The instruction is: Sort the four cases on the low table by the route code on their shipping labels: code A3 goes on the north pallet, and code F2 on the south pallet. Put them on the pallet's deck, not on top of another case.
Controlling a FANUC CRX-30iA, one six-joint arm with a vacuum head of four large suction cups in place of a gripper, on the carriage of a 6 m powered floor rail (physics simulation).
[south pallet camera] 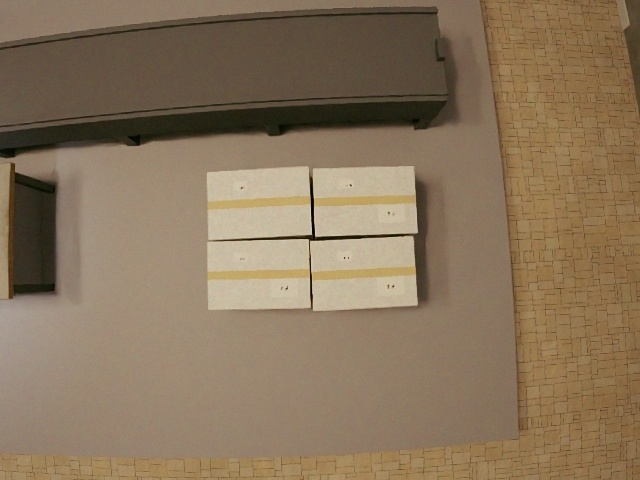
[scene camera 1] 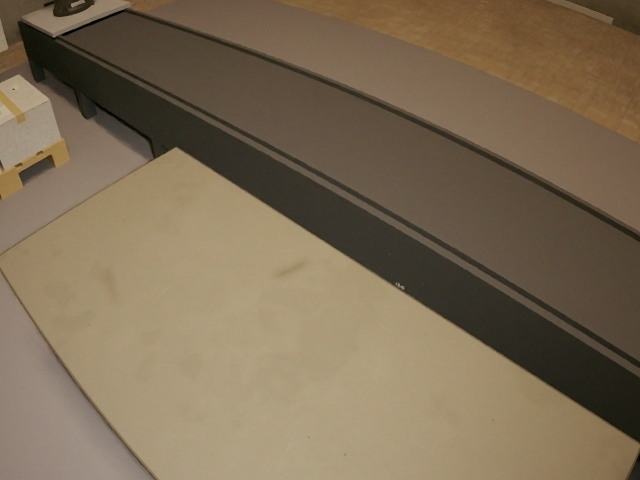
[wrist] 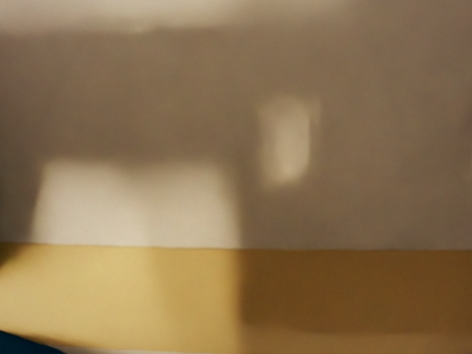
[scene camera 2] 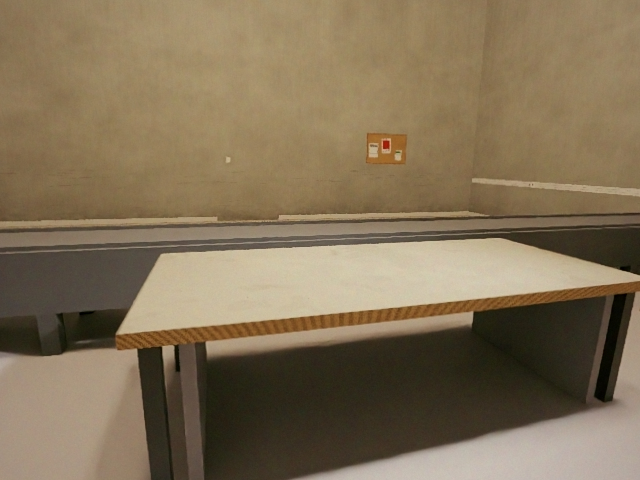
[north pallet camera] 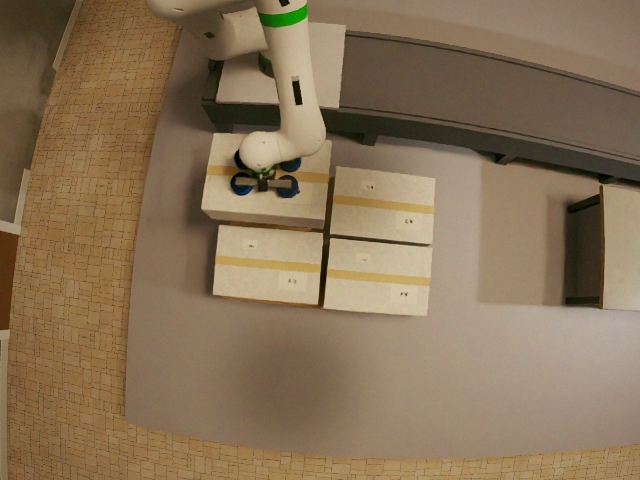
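Seen in the pictures: hand, its tool point: (wrist: 255, 255); arm's base, origin of its link: (scene camera 1: 72, 9).
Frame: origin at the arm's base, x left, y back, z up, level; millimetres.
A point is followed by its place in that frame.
My vacuum gripper (north pallet camera: 265, 173) @[x 45, y -789, z 248 mm], with blue cups, is shut on a white taped case (north pallet camera: 222, 198) @[x -143, y -924, z 276 mm] and holds it over the back left of the north pallet (north pallet camera: 258, 225) @[x -67, y -927, z -427 mm] in the north pallet view. That case looks larger than its neighbours, so it is higher; its gap to the deck is hidden. In the wrist view its top and tape (wrist: 125, 295) @[x 82, y -796, z 270 mm] fill the picture. Its code cannot be read. Three cases stand on the pallet: front left (north pallet camera: 242, 284) @[x -75, y -1297, z -131 mm], back right (north pallet camera: 356, 222) @[x 502, y -903, z -158 mm] and front right (north pallet camera: 351, 294) @[x 510, y -1292, z -170 mm]. The low table (scene camera 1: 258, 310) @[x 2889, y -805, z -40 mm] (scene camera 2: 336, 279) @[x 2733, y -1018, z -40 mm] (north pallet camera: 620, 248) @[x 2242, y -906, z -40 mm] (south pallet camera: 5, 232) @[x 3878, y -915, z -40 mm] bears no case.
Four cases (south pallet camera: 258, 222) @[x 5360, y -930, z -129 mm] (south pallet camera: 330, 222) @[x 5755, y -947, z -155 mm] (south pallet camera: 232, 294) @[x 5192, y -1317, z -178 mm] (south pallet camera: 336, 297) @[x 5766, y -1359, z -147 mm] stand two by two in the south pallet view and hide the pallet's deck. The floor rail (scene camera 1: 361, 144) (north pallet camera: 465, 87) (south pallet camera: 222, 67) runs behind the table and both stacks. The carriage plate (north pallet camera: 328, 67) @[x 272, y -36, z 0 mm] is at its north end.
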